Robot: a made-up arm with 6 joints.
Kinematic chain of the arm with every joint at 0, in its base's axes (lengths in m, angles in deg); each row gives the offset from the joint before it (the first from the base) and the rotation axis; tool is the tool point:
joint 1: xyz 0 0 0.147 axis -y
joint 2: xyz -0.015 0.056 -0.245 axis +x
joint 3: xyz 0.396 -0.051 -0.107 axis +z
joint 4: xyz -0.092 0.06 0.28 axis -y
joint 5: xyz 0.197 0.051 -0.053 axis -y
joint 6: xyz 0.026 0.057 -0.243 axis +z
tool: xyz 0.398 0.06 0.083
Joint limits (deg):
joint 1: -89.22..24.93
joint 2: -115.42..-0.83
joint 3: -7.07..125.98
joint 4: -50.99..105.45
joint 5: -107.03..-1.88
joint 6: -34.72..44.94
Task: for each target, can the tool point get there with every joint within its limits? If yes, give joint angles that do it. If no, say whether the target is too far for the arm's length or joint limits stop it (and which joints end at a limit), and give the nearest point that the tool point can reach.
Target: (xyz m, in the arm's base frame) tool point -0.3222 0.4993 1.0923
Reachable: no: joint limits stop it (at a limit: joint 1, joint 3, joint 4, joint 5) | nearest point -0.0775 0.3429 0.7243 | short by 0.469 m
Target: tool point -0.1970 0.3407 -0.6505
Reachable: yes | joints -50.61 -20.18 22.90 -21.30 -13.75 23.48
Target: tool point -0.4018 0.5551 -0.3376
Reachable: yes | joints -74.32 -48.89 70.36 40.07 -27.37 -1.40
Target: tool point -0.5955 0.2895 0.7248
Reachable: no: joint limits stop it (at a limit: joint 1, joint 2, joint 5) | nearest point -0.4790 0.2767 0.3717 | short by 0.372 m
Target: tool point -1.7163 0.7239 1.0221
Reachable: no: too far | nearest point -0.7742 0.5490 0.1308 | short by 1.309 m
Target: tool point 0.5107 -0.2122 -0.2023
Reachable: yes | joints 13.90 -57.64 38.05 -6.34 -64.73 -25.28
